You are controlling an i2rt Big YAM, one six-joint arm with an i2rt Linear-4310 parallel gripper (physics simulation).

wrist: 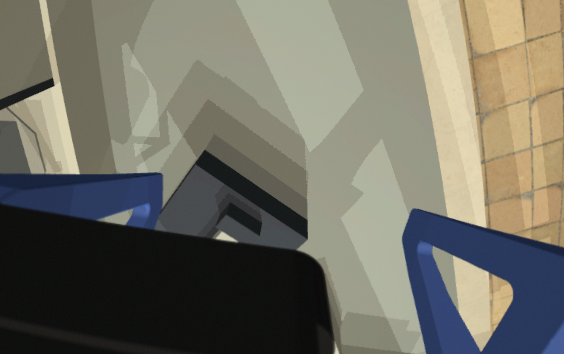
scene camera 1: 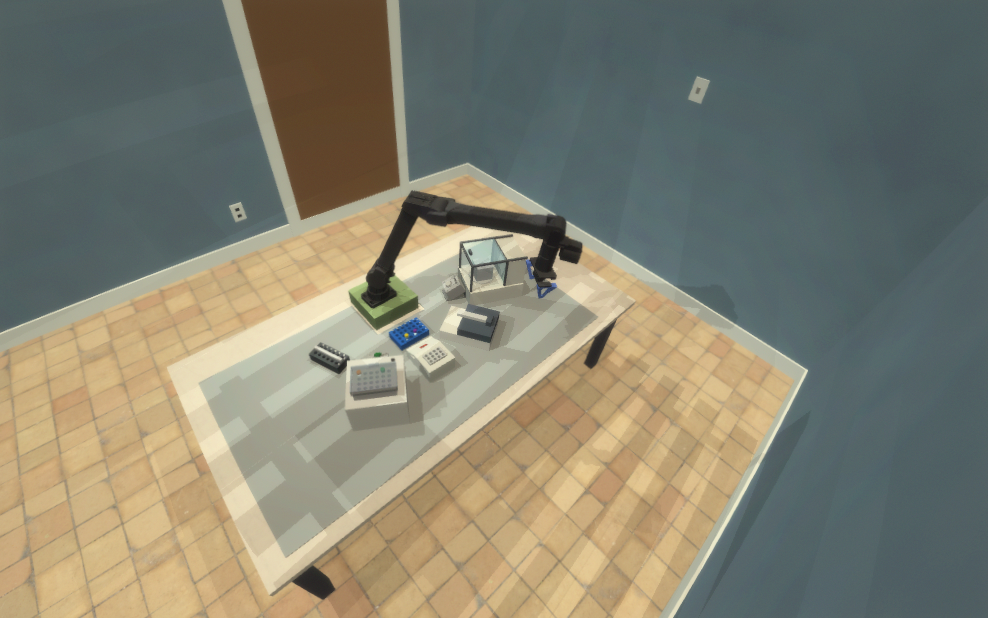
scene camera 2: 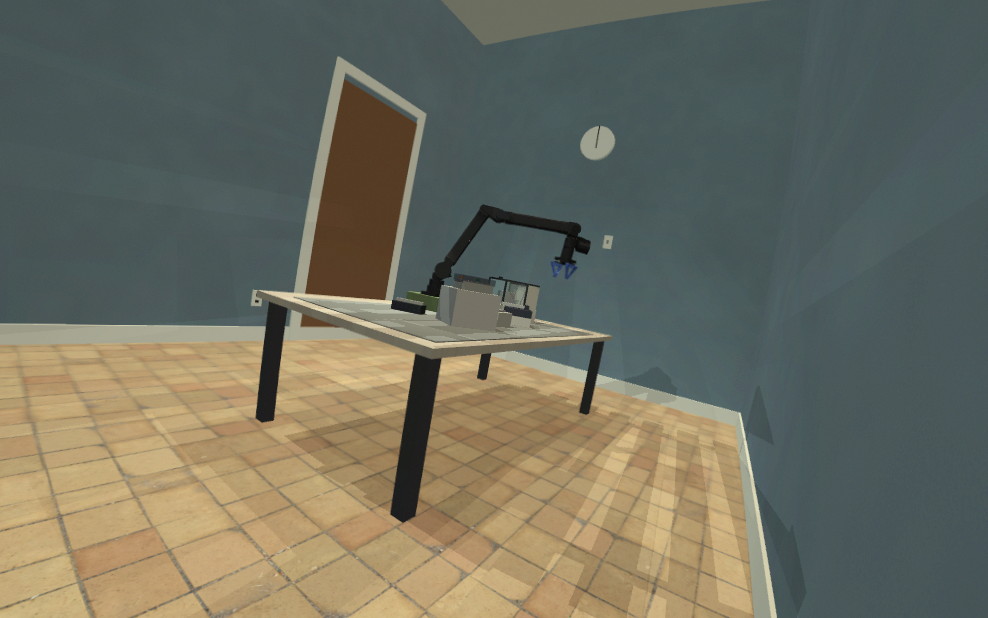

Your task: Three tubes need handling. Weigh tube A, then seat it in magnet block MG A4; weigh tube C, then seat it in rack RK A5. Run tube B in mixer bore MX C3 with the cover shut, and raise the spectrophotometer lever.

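Places are measured from the arm's base along level axes (x ahead, y left, z up), in centimetres.
Where they show: gripper, fingertip midpoint: (wrist: 287, 207) (scene camera 1: 535, 288) (scene camera 2: 560, 278); arm's base, origin of the base link: (scene camera 1: 379, 296) (scene camera 2: 434, 295).
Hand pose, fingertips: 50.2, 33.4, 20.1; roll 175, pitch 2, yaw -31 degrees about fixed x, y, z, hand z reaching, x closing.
Each offset is from my fingertips to the top centre of the thing, as dx, dy, dz. "*": to the spot under its first point.
My gripper (scene camera 1: 537, 281) (scene camera 2: 563, 272) (wrist: 287, 207) is open and empty, high above the table's far right part, beside the glass-walled balance {-31.9, +5.7, -4.4} (scene camera 1: 502, 271) (scene camera 2: 514, 292). The dark-topped device {-16.9, -14.6, -16.5} (scene camera 1: 477, 322) (wrist: 187, 200), with a pale bar in scene camera 1, is below and partly hidden by the arm in the wrist view. The blue rack {-30.5, -33.9, -23.7} (scene camera 1: 400, 335) holds yellow and magenta caps. The black block {-39.6, -62.6, -21.9} (scene camera 1: 329, 357) (scene camera 2: 408, 306) with a pale strip looks like the magnet block. A grey multi-well block (scene camera 1: 373, 379) on a white housing {* -5.8, -64.6, -16.8} (scene camera 1: 375, 412) (scene camera 2: 469, 309) shows orange and green spots. Tube letters are unreadable.
A white keypad unit {-15.4, -35.6, -19.7} (scene camera 1: 433, 356) stands beside the blue rack. A small grey device {* -35.7, -7.7, -20.3} (scene camera 1: 451, 287) stands left of the balance. The arm's green base (scene camera 1: 383, 311) (scene camera 2: 421, 299) is at the table's back edge. A small green item {-26.0, -50.6, -19.2} (scene camera 1: 377, 354) shows behind the white housing.
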